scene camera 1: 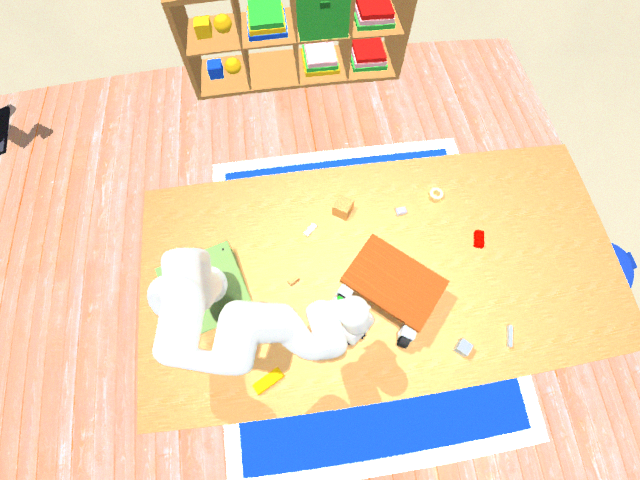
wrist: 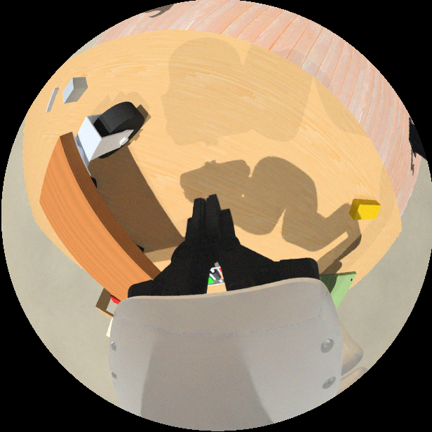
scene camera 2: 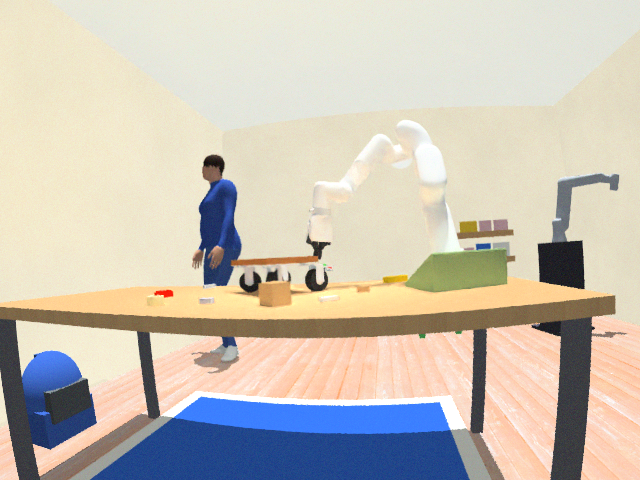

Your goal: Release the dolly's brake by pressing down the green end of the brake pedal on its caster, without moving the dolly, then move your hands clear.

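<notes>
The dolly (scene camera 1: 395, 281) (scene camera 2: 273, 261) (wrist: 75, 215) stands on its wheels, its orange deck level. The caster (scene camera 1: 345, 290) (scene camera 2: 316, 279) nearest the arm's base carries the brake pedal. The pedal's green end (scene camera 1: 340, 297) (wrist: 211, 280) shows partly beside my wrist in the first scene view, and between the finger linkages in the wrist view. Its red end (wrist: 220, 271) shows beside it there. My gripper (scene camera 2: 317, 257) (wrist: 210, 210) is shut and empty, pointing down beside the dolly, near deck height. Whether it touches the pedal cannot be told. The arm hides the fingers in the first scene view.
Another caster (scene camera 1: 406, 335) (wrist: 120, 120) sticks out from the dolly's front side. A yellow block (scene camera 1: 268, 380) (scene camera 2: 395, 279) (wrist: 366, 209), a grey cube (scene camera 1: 464, 347) (wrist: 75, 90) and a wooden cube (scene camera 1: 342, 208) (scene camera 2: 275, 293) lie on the table. A person (scene camera 2: 219, 222) stands behind it.
</notes>
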